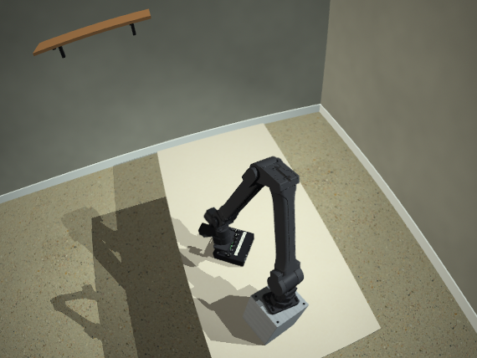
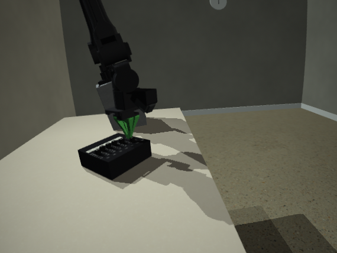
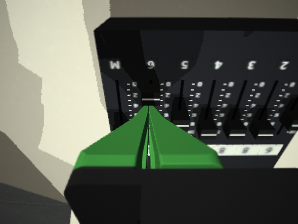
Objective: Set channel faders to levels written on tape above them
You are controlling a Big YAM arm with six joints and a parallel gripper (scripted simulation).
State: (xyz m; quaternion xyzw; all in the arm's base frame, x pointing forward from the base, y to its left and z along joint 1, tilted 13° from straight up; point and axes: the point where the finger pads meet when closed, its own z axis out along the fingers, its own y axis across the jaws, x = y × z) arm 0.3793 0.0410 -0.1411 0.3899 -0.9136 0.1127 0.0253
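Right now the master fader cap is 3 cm behind my hand. Also, from my hand: channel 2 fader 7 cm to the right, 5 cm ahead; then channel 1 fader cap 8 cm to the right, 8 cm ahead.
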